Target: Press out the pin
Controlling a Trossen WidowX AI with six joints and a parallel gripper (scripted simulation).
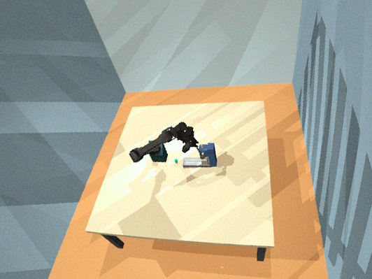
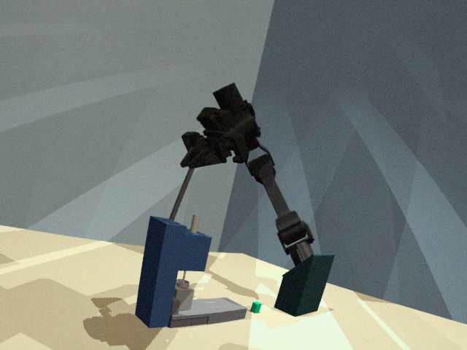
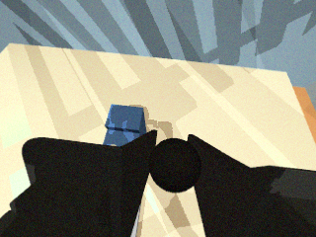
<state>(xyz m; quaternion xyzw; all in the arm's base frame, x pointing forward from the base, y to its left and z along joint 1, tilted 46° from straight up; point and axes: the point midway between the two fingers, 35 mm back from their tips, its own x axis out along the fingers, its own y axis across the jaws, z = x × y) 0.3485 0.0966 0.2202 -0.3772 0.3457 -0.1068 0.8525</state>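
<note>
Right now my gripper tip is 1 cm past the grey lever, 1 cm to the right of it and 5 cm above it. From my gripper tip the other things lie so: thin punch rod: 1 cm behind, 7 cm to the left, 17 cm below; then small grey piece: 27 cm to the left, 31 cm below; then small green cube: 24 cm behind, 7 cm to the left, 31 cm below.
</note>
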